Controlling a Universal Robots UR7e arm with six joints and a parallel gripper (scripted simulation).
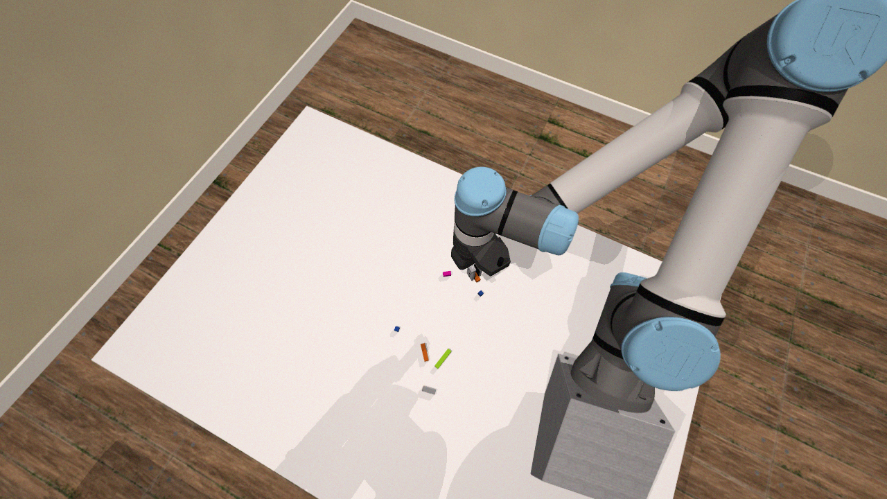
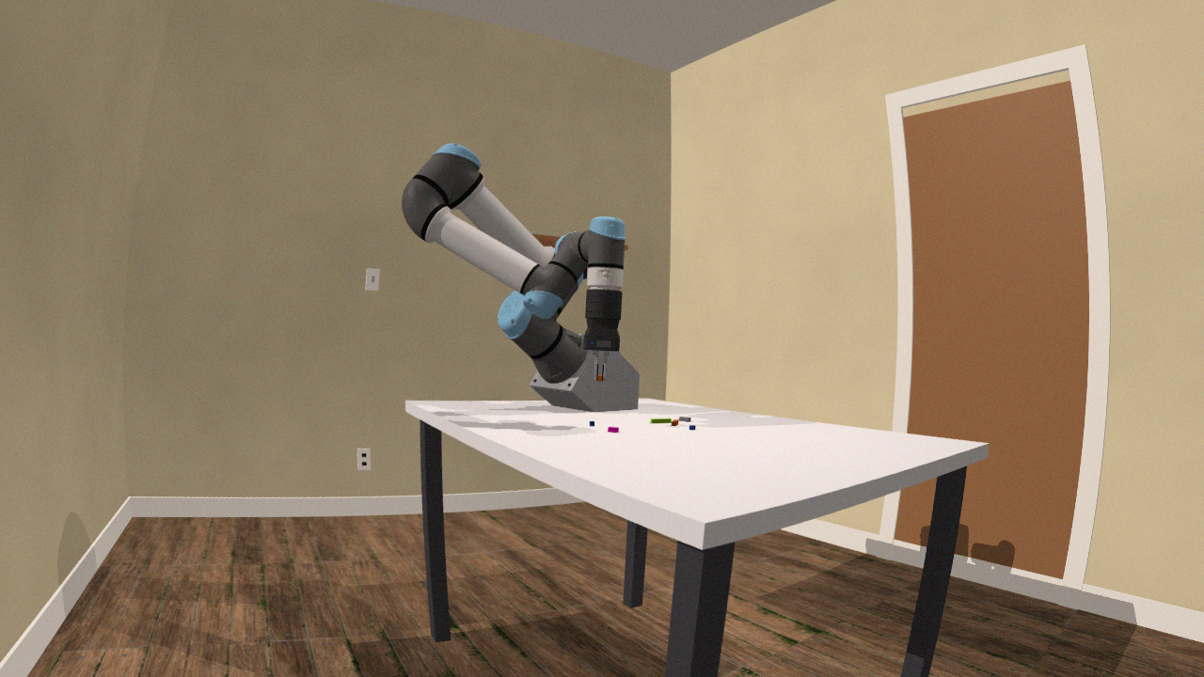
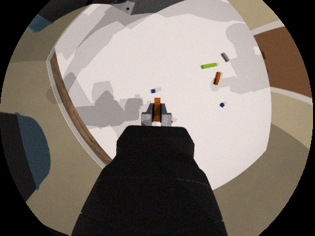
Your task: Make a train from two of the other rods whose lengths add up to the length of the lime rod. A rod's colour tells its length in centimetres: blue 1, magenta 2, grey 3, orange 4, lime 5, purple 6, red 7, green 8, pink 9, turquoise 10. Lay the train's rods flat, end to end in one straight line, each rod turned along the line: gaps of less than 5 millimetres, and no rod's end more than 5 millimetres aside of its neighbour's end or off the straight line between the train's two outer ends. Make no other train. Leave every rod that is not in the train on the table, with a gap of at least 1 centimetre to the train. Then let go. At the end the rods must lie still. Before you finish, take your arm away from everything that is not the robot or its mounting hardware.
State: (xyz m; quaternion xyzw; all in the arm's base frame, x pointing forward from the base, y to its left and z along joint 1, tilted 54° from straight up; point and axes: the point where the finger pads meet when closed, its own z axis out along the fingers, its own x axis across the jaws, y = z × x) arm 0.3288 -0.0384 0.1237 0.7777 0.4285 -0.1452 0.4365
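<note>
Right now my hand is 120 mm above the magenta rod, 70 mm short of it and 10 mm to the left of it. Also, from my hand: lime rod 190 mm to the left, 120 mm below, 10 mm behind; then grey rod 260 mm to the left, 120 mm below.
</note>
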